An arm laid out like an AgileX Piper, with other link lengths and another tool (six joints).
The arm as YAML. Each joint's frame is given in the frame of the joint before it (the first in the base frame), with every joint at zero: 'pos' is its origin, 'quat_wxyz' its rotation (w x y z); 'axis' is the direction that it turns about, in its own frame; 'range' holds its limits. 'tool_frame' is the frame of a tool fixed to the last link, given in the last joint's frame.
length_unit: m
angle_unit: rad
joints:
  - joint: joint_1
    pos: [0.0, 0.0, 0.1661]
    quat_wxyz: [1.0, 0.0, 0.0, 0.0]
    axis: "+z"
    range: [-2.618, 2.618]
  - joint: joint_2
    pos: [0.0, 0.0, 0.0]
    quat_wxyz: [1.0, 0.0, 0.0, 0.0]
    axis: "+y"
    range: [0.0, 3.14]
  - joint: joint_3
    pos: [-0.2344, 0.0, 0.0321]
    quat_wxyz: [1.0, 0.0, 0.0, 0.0]
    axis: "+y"
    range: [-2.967, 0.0]
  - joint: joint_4
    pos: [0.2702, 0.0, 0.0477]
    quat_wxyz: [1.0, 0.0, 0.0, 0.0]
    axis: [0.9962, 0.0, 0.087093]
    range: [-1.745, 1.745]
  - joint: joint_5
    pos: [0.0, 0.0, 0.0]
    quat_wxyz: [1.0, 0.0, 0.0, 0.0]
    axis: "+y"
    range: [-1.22, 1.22]
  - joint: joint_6
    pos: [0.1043, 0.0, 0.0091]
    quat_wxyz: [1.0, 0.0, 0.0, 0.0]
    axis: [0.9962, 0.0, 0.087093]
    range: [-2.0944, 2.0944]
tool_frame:
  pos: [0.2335, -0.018, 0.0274]
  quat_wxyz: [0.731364, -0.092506, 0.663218, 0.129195]
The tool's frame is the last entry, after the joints.
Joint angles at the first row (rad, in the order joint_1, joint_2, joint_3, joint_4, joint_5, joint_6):
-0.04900 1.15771 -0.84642 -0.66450 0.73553 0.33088
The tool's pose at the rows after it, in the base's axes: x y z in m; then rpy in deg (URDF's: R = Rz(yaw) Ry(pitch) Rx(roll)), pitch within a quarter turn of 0, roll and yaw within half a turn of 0:
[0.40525 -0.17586 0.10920 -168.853 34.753 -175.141]
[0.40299 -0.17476 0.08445 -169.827 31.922 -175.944]
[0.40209 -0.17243 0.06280 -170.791 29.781 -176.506]
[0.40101 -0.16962 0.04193 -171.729 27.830 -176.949]
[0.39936 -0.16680 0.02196 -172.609 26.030 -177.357]
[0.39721 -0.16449 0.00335 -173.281 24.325 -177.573]
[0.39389 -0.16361 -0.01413 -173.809 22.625 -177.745]
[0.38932 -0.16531 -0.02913 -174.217 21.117 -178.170]
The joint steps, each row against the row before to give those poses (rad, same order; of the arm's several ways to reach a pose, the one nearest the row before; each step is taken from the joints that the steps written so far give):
-0.00001 0.06902 0.00000 -0.00291 -0.00133 0.01137
-0.00001 0.06228 0.00000 -0.00070 -0.00782 0.01291
0.00000 0.05656 0.00002 -0.00045 -0.01563 0.01358
0.00003 0.05503 -0.00002 -0.00049 -0.01829 0.01320
0.00000 0.05300 0.00000 -0.00154 -0.01899 0.01403
-0.00029 0.05025 0.00002 -0.00444 -0.01869 0.01311
-0.00361 0.04728 -0.00004 -0.00477 -0.01740 0.00889
-0.00929 0.04059 0.00004 -0.00483 -0.01456 0.00676

